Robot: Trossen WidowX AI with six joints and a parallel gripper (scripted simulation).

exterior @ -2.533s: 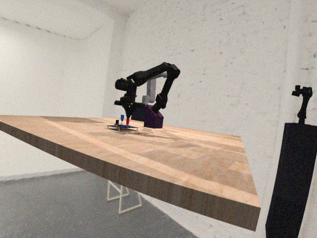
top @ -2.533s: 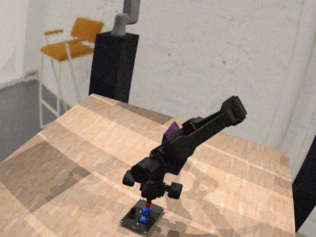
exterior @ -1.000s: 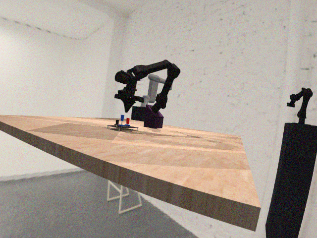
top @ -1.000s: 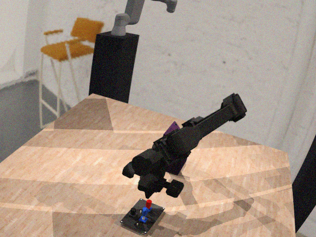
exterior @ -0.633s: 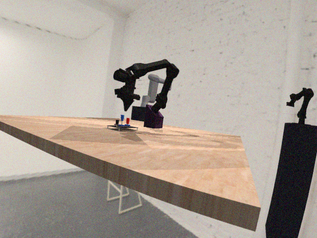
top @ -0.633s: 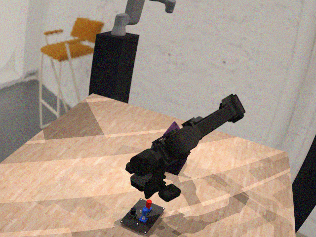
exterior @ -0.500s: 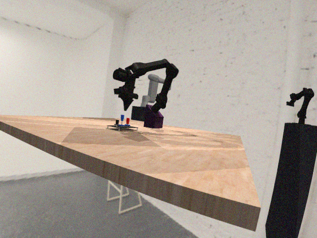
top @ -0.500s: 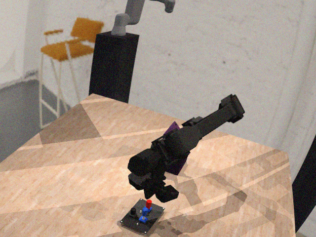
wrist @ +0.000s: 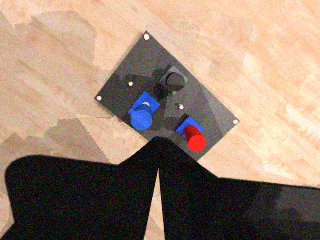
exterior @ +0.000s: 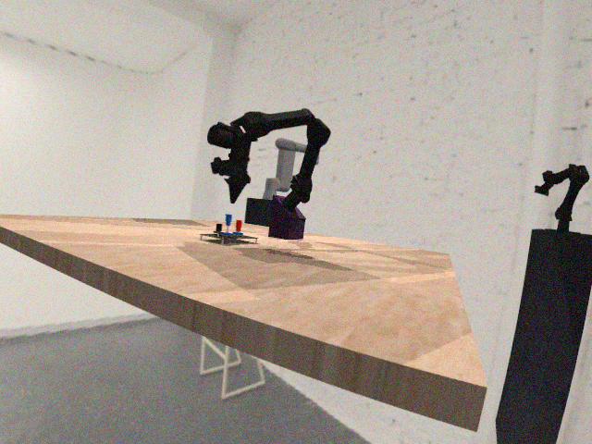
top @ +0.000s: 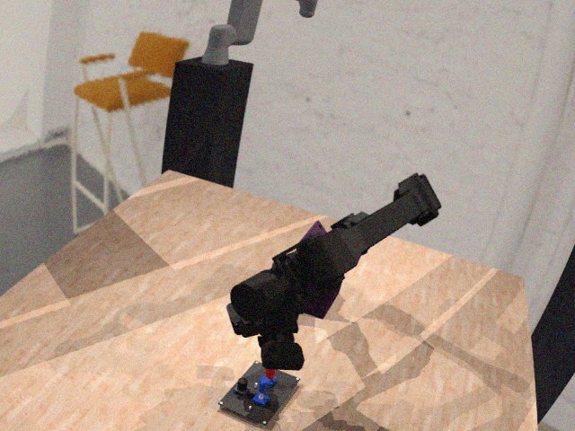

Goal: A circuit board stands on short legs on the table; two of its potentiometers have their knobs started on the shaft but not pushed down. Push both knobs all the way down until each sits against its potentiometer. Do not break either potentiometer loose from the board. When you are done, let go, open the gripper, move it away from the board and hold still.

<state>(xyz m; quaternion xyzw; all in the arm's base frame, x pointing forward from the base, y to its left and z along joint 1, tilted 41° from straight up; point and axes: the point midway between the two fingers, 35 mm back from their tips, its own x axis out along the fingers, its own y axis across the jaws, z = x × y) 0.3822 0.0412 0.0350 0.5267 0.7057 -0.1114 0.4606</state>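
Now: the blue knob 50 mm below my gripper tip, 20 mm ahead of it and 10 mm to the left of it. From my gripper tip the other things lie so: red knob 70 mm below, 50 mm behind, 10 mm to the right.
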